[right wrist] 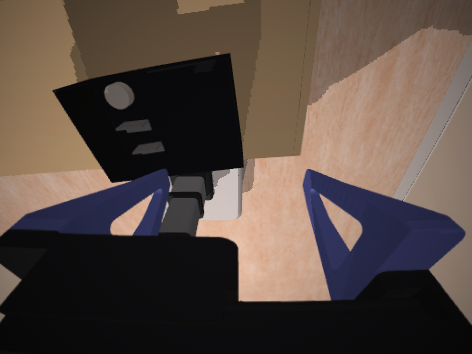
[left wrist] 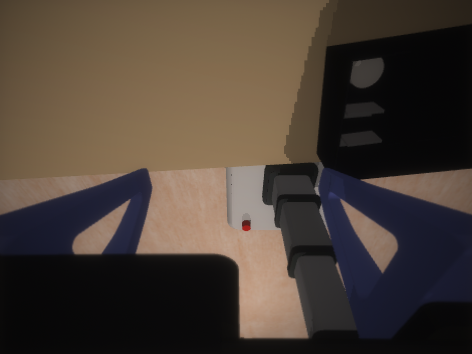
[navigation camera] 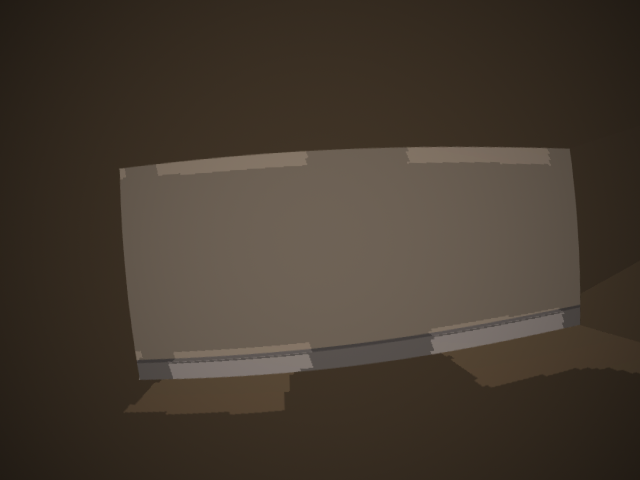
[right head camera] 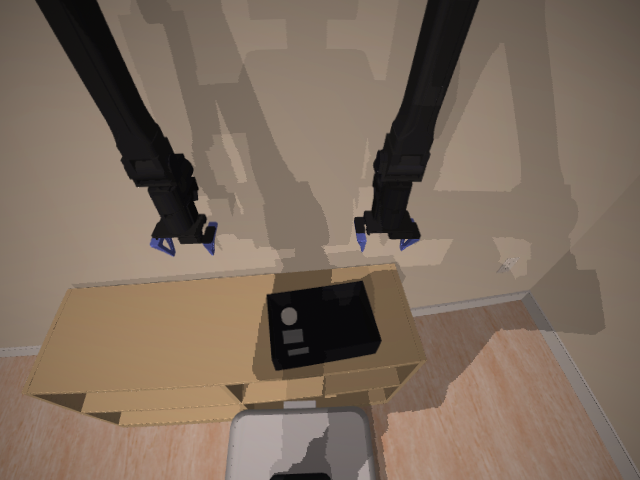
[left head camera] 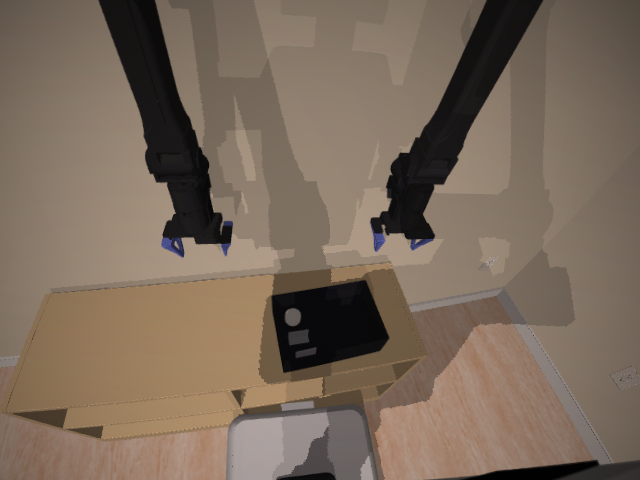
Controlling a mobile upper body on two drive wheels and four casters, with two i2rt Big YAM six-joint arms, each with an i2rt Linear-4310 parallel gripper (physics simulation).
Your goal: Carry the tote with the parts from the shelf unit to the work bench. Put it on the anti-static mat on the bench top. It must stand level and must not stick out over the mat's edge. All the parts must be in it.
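Frame: origin at the left arm's base, x back, y right, z up, level; metres.
Seen in the pictures: left gripper, fingertip midpoint: (left wrist: pixel 235 177) (right head camera: pixel 193 254) (left head camera: pixel 204 254); right gripper, fingertip midpoint: (right wrist: pixel 236 176) (right head camera: pixel 381 249) (left head camera: pixel 393 249).
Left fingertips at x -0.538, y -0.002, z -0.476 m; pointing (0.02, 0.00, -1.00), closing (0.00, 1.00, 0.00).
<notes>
A point is followed by its place in that frame.
A black open tote (left head camera: pixel 343 325) @[x -0.490, y 0.368, z -0.797 m] (right head camera: pixel 336 325) @[x -0.493, y 0.358, z -0.797 m] (left wrist: pixel 425 100) @[x -0.470, y 0.343, z -0.797 m] (right wrist: pixel 195 115) @[x -0.475, y 0.361, z -0.797 m] stands level on the wooden shelf unit (left head camera: pixel 155 330) @[x -0.507, y -0.213, z -0.800 m] (right head camera: pixel 165 330) @[x -0.488, y -0.190, z -0.800 m] (left wrist: pixel 150 75) @[x -0.512, y -0.146, z -0.800 m] (right wrist: pixel 275 100) @[x -0.506, y 0.539, z -0.800 m], near its right end. In it lie a grey disc (left head camera: pixel 292 316) @[x -0.521, y 0.207, z -0.773 m] (right head camera: pixel 288 315) @[x -0.521, y 0.207, z -0.773 m] (left wrist: pixel 367 73) @[x -0.522, y 0.210, z -0.773 m] (right wrist: pixel 119 95) @[x -0.528, y 0.216, z -0.773 m] and two grey blocks (left head camera: pixel 298 337) @[x -0.459, y 0.221, z -0.791 m] (left head camera: pixel 306 352) @[x -0.402, y 0.239, z -0.769 m], along its left side. My left gripper (left head camera: pixel 203 253) @[x -0.538, y -0.002, z -0.476 m] (right head camera: pixel 192 253) @[x -0.538, y -0.002, z -0.476 m] (left wrist: pixel 235 177) @[x -0.538, y -0.002, z -0.476 m] is open and empty, in the air left of the tote. My right gripper (left head camera: pixel 395 249) @[x -0.540, y 0.453, z -0.478 m] (right head camera: pixel 382 250) @[x -0.540, y 0.453, z -0.478 m] (right wrist: pixel 236 176) @[x -0.540, y 0.453, z -0.478 m] is open and empty, in the air to its right. Bench and mat do not show.
My grey base (left head camera: pixel 258 439) @[x -0.230, y 0.076, z -1.150 m] (right head camera: pixel 258 439) @[x -0.215, y 0.076, z -1.150 m] (left wrist: pixel 245 200) @[x 0.100, y 0.047, z -1.150 m] (right wrist: pixel 230 200) @[x 0.131, y 0.420, z -1.150 m] stands close to the shelf unit's front. A wall rises behind the unit, and another wall with an outlet (left head camera: pixel 625 377) @[x -0.202, y 1.627, z -1.010 m] is at the right. The navigation camera shows a pale wall and skirting (navigation camera: pixel 361 348) @[x -0.745, y 0.263, z -1.324 m] through a dark opening.
</notes>
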